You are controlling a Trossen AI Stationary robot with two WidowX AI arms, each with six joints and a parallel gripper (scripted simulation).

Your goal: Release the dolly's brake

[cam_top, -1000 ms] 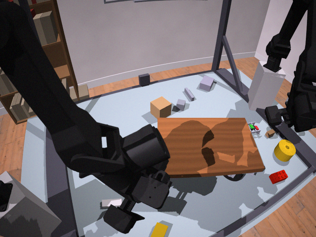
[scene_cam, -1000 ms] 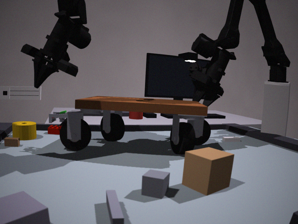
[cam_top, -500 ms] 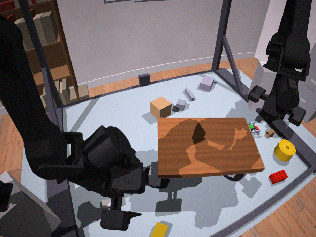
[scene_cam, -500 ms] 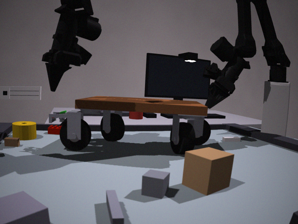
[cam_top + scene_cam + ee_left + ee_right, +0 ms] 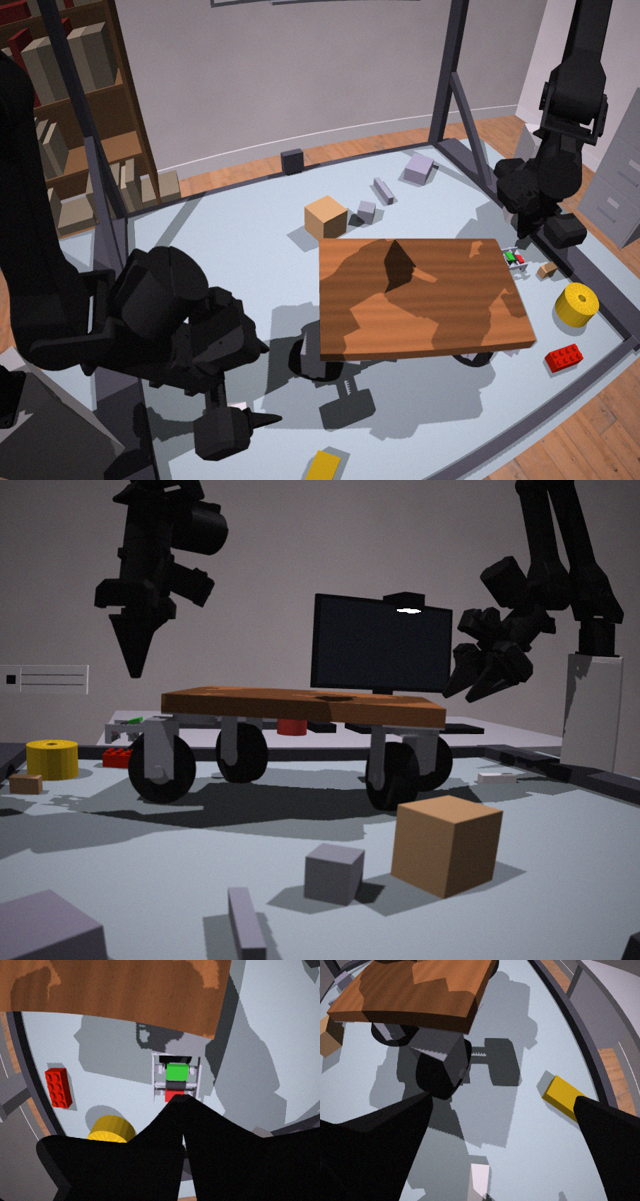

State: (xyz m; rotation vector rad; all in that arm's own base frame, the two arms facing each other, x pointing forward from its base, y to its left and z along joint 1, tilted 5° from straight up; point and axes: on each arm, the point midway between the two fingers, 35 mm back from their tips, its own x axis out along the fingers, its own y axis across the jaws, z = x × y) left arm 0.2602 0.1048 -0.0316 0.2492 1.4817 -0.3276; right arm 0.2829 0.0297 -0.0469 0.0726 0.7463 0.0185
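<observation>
My left hand is 9 cm above the brake pedal and 1 cm to the right of it. Round my left hand: red brick (19 cm ahead, 16 cm below, 2 cm to the right); then yellow cylinder (15 cm below, 14 cm ahead, 10 cm to the left); then tan cube (31 cm behind, 18 cm to the right, 14 cm below).
</observation>
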